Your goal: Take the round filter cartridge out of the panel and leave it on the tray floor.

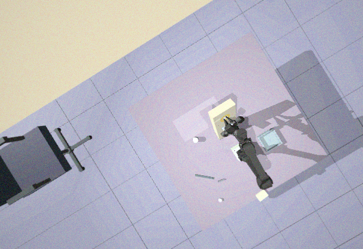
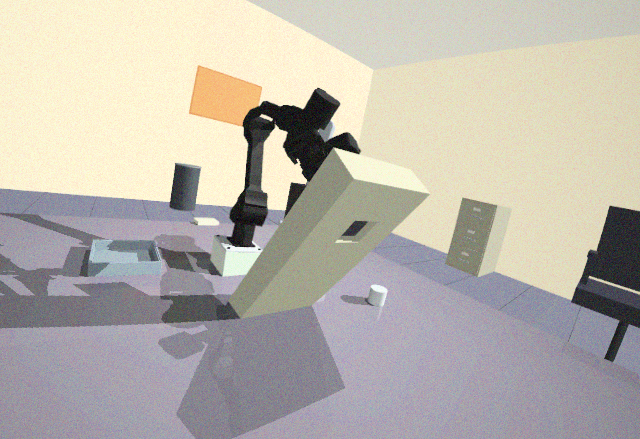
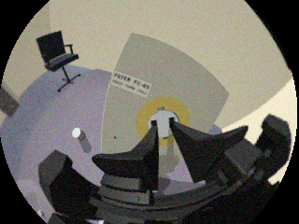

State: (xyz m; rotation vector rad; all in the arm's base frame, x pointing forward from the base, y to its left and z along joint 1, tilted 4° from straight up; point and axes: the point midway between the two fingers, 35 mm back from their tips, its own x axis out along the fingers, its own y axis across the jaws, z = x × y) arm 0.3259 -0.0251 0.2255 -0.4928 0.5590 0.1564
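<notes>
My gripper tip is 1 cm short of the grey-white filter cartridge and 1 cm above it. Round my gripper tip: white block (80 cm behind, 6 cm to the left, 26 cm below); then cream service panel (3 cm behind, 8 cm below); then pale blue tray (42 cm behind, 27 cm to the right, 26 cm below).
</notes>
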